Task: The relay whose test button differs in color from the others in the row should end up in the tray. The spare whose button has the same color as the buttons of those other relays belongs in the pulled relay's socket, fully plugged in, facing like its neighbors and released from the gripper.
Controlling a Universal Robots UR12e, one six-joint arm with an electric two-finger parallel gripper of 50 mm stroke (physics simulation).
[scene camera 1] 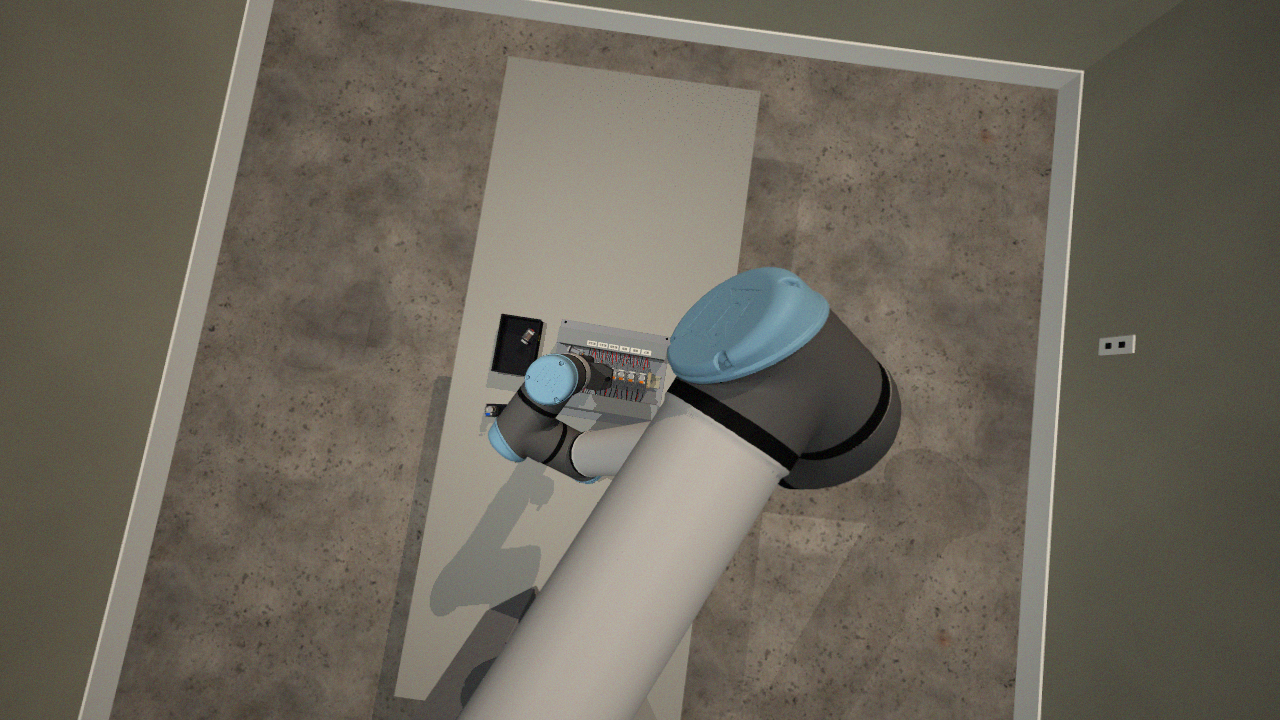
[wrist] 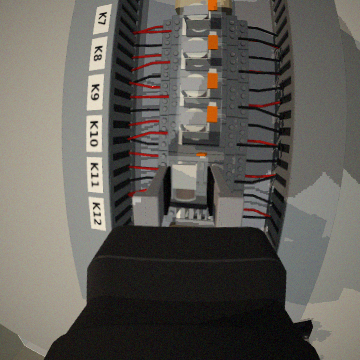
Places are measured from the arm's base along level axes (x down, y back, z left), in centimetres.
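Where they show: gripper, fingertip midpoint: (wrist: 188, 180).
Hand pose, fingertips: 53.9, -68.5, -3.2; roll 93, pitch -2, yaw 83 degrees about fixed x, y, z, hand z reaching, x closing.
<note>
After its pixels a point has its place, as x, y, z.
My gripper (wrist: 188, 180) {53.9, -68.5, -3.2} (scene camera 1: 606, 378) {53.9, -68.5, -3.2} is shut on a pale, clear-cased relay (wrist: 184, 177) {53.4, -68.7, -3.5}. An orange spot shows at the relay's far end in the wrist view. It is upright over the socket row near labels K11 and K12. Its underside is hidden, so I cannot tell whether it is plugged in. Several relays with orange buttons, the nearest one (wrist: 197, 125) {52.0, -67.7, -6.9} among them, stand in the row beyond it. In the scene view, a small relay (scene camera 1: 528, 335) {56.1, -76.2, 17.5} lies tilted in the black tray (scene camera 1: 509, 360) {58.8, -68.8, 22.9}; its button color is too small to tell.
A small dark holder with a blue and white part (scene camera 1: 490, 411) {54.4, -54.3, 24.8} stands beside the arm's wrist, partly hidden. Slotted wire ducts (wrist: 285, 125) {55.1, -61.3, -7.0} with red and black wires flank the row. The label strip (wrist: 75, 125) {52.8, -76.6, -7.6} runs along the left in the wrist view. The arm covers part of the panel.
</note>
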